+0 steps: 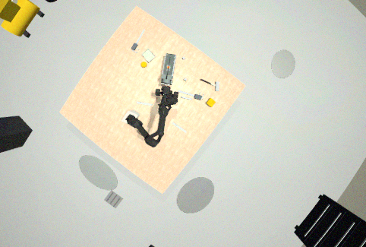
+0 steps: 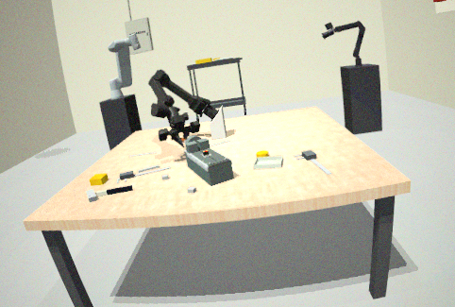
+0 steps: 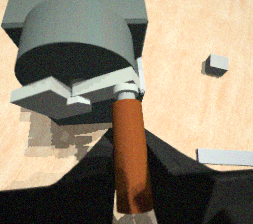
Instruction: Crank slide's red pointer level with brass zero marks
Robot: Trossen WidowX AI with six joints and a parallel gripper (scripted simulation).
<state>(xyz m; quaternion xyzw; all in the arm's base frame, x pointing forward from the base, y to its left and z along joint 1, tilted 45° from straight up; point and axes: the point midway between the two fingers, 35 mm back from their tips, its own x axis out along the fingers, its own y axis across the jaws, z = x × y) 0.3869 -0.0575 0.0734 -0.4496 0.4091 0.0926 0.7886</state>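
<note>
Now: gripper tip 1 cm to the right of the crank and 2 cm below it. Also, from my gripper tip: red pointer (13 cm ahead, 11 cm to the left, 1 cm above); then brown crank handle (1 cm behind, 1 cm to the right, 3 cm above); then yellow disc (2 cm ahead, 32 cm to the left, 7 cm below).
</note>
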